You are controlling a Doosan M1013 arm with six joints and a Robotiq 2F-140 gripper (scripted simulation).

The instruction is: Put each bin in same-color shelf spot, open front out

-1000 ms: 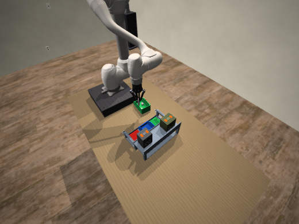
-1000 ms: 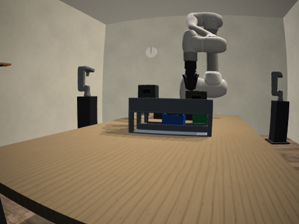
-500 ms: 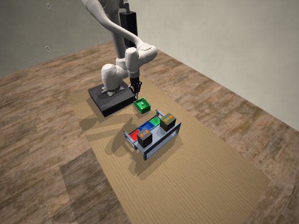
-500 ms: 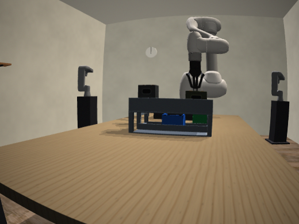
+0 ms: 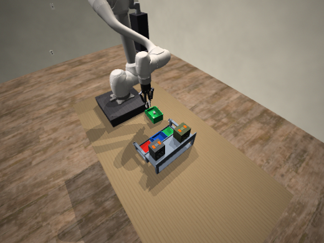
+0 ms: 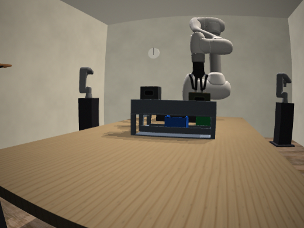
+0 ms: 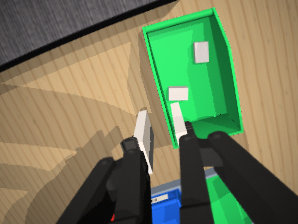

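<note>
The green bin is 15 cm below my hand and 5 cm to the left of it. Round my hand: blue bin: 28 cm ahead, 14 cm below, 11 cm to the right; olive box: 38 cm ahead, 4 cm below; black box: 36 cm ahead, 23 cm to the right, 3 cm below.
</note>
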